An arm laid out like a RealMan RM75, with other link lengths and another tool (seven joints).
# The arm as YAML. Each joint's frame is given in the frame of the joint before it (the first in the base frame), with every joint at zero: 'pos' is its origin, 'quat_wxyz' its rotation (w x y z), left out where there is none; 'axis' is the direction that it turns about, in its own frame. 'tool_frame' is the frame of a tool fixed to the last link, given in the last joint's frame.
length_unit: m
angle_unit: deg
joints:
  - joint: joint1
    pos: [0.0, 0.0, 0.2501]
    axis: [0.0, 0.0, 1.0]
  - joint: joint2
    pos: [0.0, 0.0, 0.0]
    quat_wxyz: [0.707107, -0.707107, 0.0, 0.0]
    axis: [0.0, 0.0, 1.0]
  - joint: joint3
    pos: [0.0, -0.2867, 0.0]
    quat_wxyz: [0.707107, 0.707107, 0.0, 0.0]
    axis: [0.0, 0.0, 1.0]
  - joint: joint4
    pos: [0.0, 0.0, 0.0]
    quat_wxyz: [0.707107, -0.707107, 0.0, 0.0]
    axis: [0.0, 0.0, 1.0]
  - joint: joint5
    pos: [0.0, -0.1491, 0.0]
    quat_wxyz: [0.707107, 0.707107, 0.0, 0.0]
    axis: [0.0, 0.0, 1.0]
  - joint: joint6
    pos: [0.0, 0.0, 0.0]
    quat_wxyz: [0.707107, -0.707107, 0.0, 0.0]
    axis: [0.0, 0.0, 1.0]
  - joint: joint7
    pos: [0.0, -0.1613, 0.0]
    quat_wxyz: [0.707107, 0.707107, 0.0, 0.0]
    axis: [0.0, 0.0, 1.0]
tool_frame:
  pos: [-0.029, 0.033, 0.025]
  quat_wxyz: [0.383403, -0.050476, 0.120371, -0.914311]
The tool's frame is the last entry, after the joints.
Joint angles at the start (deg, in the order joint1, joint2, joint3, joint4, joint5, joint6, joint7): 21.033, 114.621, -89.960, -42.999, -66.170, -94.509, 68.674
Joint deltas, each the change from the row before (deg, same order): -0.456, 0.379, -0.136, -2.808, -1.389, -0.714, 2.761; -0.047, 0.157, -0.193, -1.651, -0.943, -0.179, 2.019; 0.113, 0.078, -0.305, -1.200, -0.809, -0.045, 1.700; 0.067, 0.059, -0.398, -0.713, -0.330, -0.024, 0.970; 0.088, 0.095, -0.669, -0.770, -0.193, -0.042, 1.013; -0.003, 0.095, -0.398, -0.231, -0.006, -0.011, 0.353; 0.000, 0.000, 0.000, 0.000, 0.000, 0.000, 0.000; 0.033, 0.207, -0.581, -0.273, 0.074, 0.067, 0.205; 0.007, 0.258, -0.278, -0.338, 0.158, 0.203, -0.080; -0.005, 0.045, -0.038, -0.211, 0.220, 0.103, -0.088; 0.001, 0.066, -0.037, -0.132, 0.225, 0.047, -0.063; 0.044, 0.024, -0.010, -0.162, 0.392, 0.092, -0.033
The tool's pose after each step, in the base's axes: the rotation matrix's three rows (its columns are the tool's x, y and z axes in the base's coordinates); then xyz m. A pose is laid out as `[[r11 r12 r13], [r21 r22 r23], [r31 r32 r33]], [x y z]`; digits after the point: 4 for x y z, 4 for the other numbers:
[[-0.4447 0.7019 -0.5563], [0.8043 0.5862 0.0968], [0.3941 -0.4045 -0.8253]], [0.1379 0.1851 -0.0190]
[[-0.4558 0.7008 -0.5488], [0.8098 0.5823 0.0711], [0.3694 -0.4121 -0.8329]], [0.1352 0.1825 -0.0195]
[[-0.4658 0.7019 -0.5389], [0.8147 0.5779 0.0485], [0.3454 -0.4164 -0.8410]], [0.1332 0.1806 -0.0204]
[[-0.4723 0.7014 -0.5339], [0.8173 0.5753 0.0329], [0.3302 -0.4208 -0.8449]], [0.1318 0.1791 -0.0211]
[[-0.4801 0.6991 -0.5299], [0.8197 0.5726 0.0128], [0.3124 -0.4282 -0.8480]], [0.1298 0.1768 -0.0220]
[[-0.4823 0.6981 -0.5292], [0.8214 0.5703 0.0037], [0.3044 -0.4329 -0.8485]], [0.1289 0.1754 -0.0227]
[[-0.4823 0.6981 -0.5292], [0.8214 0.5703 0.0037], [0.3044 -0.4329 -0.8485]], [0.1289 0.1754 -0.0227]
[[-0.4865 0.6944 -0.5303], [0.8215 0.5701 -0.0072], [0.2973 -0.4391 -0.8478]], [0.1273 0.1735 -0.0241]
[[-0.4895 0.6889 -0.5346], [0.8186 0.5743 -0.0095], [0.3005 -0.4423 -0.8450]], [0.1253 0.1727 -0.0251]
[[-0.4901 0.6856 -0.5383], [0.8163 0.5776 -0.0075], [0.3057 -0.4431 -0.8427]], [0.1244 0.1728 -0.0248]
[[-0.4897 0.6827 -0.5423], [0.8150 0.5795 -0.0064], [0.3099 -0.4451 -0.8401]], [0.1234 0.1729 -0.0246]
[[-0.4882 0.6793 -0.5480], [0.8134 0.5817 -0.0035], [0.3163 -0.4474 -0.8365]], [0.1222 0.1735 -0.0238]

